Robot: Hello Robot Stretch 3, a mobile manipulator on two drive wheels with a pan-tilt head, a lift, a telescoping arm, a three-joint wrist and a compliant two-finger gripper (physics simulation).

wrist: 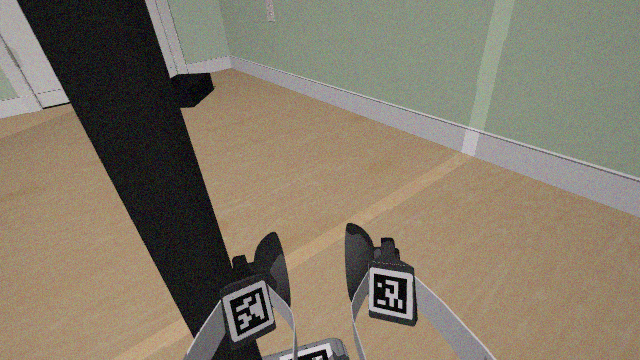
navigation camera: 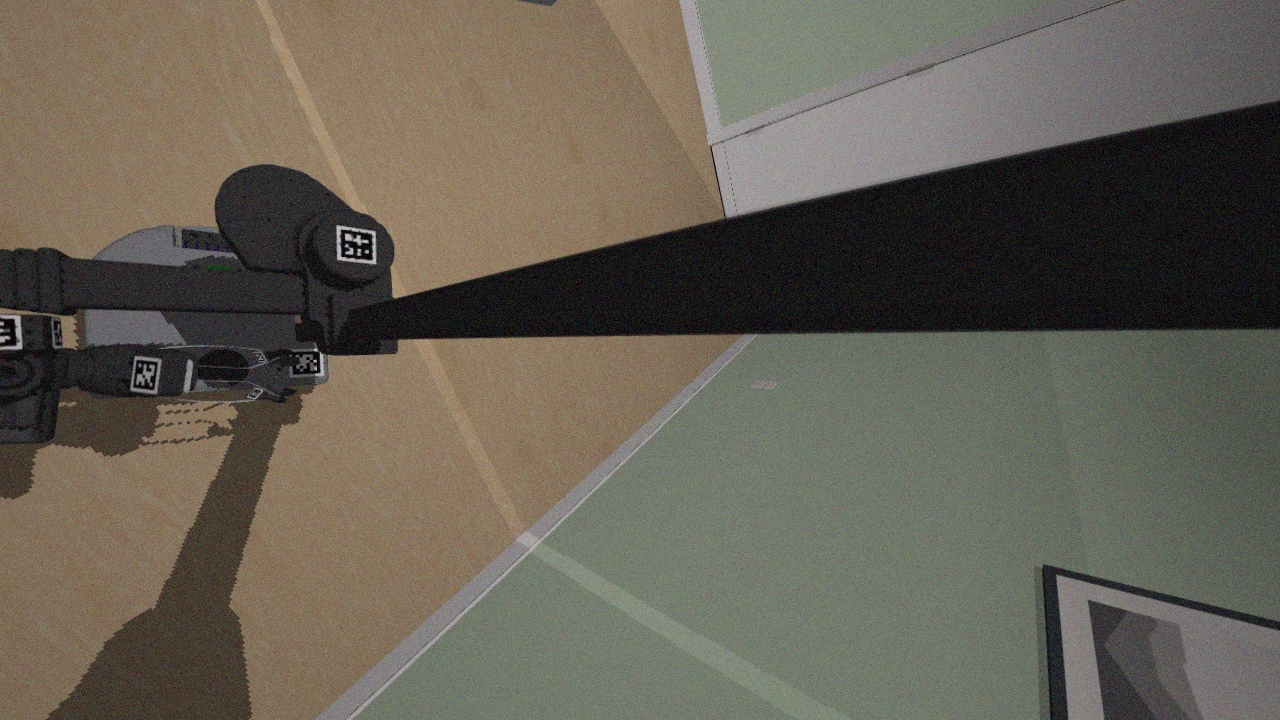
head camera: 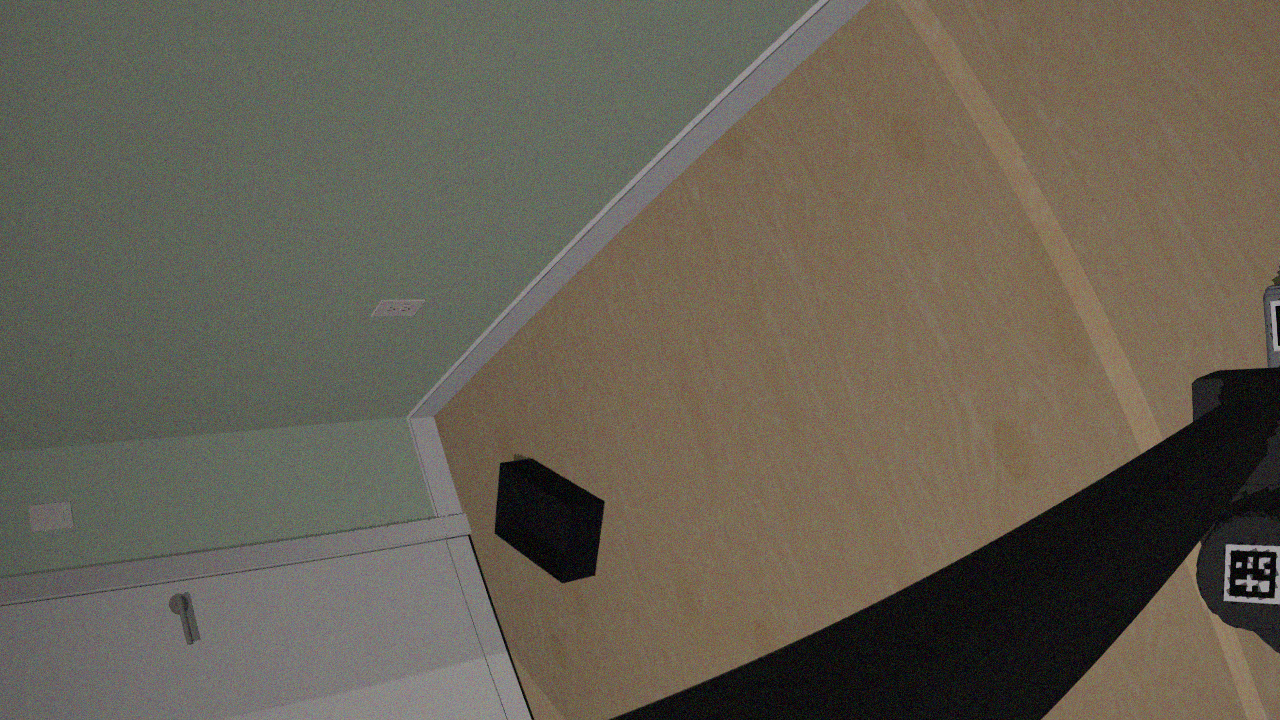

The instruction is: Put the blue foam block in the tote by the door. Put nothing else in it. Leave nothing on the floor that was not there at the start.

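Places are measured from the robot's base along level axes (x ahead, y left, z up), in metres.
Pixels of known places: gripper, fingertip midpoint: (wrist: 314, 252) (navigation camera: 296, 376); robot's base, link origin: (navigation camera: 223, 363).
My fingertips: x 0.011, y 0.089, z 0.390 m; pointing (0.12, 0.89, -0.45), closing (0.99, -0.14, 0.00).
For each thing: its top centre in the pictures, then the offset to it from my fingertips. "*": a spot on its surface instead.
- black box, top centre: (head camera: 529, 521) (wrist: 182, 80) 0.365 m back, 1.725 m left, 0.290 m down
- small greenish bit, surface spot: (head camera: 520, 460) * 0.225 m back, 1.832 m left, 0.349 m down
My gripper (navigation camera: 282, 380) (wrist: 314, 252) is open, its two fingertips standing apart with bare floor showing between them in the wrist view. The blue foam block cannot be made out in these views. A black box (head camera: 547, 521) (wrist: 194, 90) stands on the floor by the white door, near the room corner. It may be the tote; its inside cannot be made out. A small greenish bit (head camera: 520, 457) shows at its far edge in the head view. In the wrist view the mast hides part of the box.
The white door (head camera: 295, 626) (navigation camera: 841, 165) adjoins the green wall (head camera: 268, 179) (navigation camera: 805, 537) (wrist: 375, 60). My black mast (head camera: 895, 617) (navigation camera: 805, 268) (wrist: 125, 125) crosses all three views. A framed picture (navigation camera: 1145, 662) hangs on the wall. A dark bluish edge (navigation camera: 539, 1) shows at the navigation view's top.
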